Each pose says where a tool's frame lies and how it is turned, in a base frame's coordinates. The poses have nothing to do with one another.
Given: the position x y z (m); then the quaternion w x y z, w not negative.
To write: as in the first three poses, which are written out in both.
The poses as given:
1: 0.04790, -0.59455, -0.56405, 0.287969, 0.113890, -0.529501, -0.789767
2: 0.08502, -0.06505, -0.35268, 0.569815, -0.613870, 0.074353, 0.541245
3: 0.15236, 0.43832, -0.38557, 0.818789, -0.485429, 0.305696, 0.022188
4: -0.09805, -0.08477, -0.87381, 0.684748, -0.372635, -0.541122, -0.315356
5: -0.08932, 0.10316, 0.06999, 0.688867, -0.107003, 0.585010, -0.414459
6: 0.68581, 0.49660, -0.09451, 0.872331, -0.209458, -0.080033, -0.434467
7: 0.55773, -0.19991, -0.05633, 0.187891, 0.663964, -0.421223, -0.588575
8: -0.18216, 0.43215, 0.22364, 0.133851, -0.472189, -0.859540, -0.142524
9: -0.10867, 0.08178, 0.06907, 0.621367, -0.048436, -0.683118, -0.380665
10: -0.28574, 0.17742, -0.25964, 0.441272, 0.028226, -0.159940, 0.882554
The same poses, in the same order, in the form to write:
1: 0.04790, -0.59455, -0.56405, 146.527, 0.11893, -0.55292, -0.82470
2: 0.08502, -0.06505, -0.35268, 110.525, -0.74701, 0.09048, 0.65863
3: 0.15236, 0.43832, -0.38557, 70.072, -0.84556, 0.53248, 0.03865
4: -0.09805, -0.08477, -0.87381, 93.568, -0.51131, -0.74250, -0.43272
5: -0.08932, 0.10316, 0.06999, 92.919, -0.14761, 0.80704, -0.57176
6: 0.68581, 0.49660, -0.09451, 58.539, -0.42841, -0.16369, -0.88863
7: 0.55773, -0.19991, -0.05633, 158.341, 0.67600, -0.42886, -0.59925
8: -0.18216, 0.43215, 0.22364, 164.616, -0.47648, -0.86734, -0.14382
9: -0.10867, 0.08178, 0.06907, 103.168, -0.06182, -0.87186, -0.48584
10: -0.28574, 0.17742, -0.25964, 127.630, 0.03145, -0.17823, 0.98349
